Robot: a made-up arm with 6 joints. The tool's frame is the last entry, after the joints.
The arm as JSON. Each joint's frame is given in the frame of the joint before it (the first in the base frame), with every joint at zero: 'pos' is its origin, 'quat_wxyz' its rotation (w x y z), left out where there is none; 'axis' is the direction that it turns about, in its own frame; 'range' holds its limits. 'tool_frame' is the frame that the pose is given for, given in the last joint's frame.
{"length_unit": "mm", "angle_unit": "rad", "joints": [
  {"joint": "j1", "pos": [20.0, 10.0, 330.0], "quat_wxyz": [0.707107, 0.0, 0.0, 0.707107], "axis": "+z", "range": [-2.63, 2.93]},
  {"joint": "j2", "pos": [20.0, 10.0, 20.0], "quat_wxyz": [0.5, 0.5, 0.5, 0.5], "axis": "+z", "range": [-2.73, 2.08]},
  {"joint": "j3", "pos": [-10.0, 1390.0, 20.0], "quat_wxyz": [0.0, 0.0, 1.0, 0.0], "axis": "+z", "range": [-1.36, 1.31]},
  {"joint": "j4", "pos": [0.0, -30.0, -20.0], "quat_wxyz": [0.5, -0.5, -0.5, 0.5], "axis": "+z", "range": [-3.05, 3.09]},
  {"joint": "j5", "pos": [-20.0, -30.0, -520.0], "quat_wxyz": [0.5, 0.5, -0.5, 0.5], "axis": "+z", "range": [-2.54, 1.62]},
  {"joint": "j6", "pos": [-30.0, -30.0, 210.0], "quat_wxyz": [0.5, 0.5, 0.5, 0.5], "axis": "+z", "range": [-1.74, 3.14]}
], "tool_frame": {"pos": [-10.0, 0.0, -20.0], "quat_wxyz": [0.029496, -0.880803, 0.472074, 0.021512]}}
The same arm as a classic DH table. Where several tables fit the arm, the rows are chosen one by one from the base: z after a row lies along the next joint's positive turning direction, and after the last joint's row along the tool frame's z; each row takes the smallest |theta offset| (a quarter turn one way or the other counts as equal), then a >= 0, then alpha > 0; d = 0 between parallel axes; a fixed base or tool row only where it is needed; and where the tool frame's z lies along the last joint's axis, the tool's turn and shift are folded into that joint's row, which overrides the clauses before.
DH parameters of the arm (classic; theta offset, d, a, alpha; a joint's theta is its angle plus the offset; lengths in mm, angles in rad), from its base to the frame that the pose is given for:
base (fixed): 0.4636 0 22.4 0
j1: -0.4636 350 -10 -1.5708
j2: -1.5636 0 1390 3.1416
j3: 0.0072 -60 -30 -1.5708
j4: 0 -520 -20 1.5708
j5: 0 240 30 -1.5708
j6: 0.1381 -31.2 9.9 3.0686
tool (fixed): -2.0195 18.9 0 0
Joint limits (rad, base to tool): -2.63..2.93 -2.73..2.08 -1.36..1.31 -3.05..3.09 -2.54..1.62 -1.74..3.14

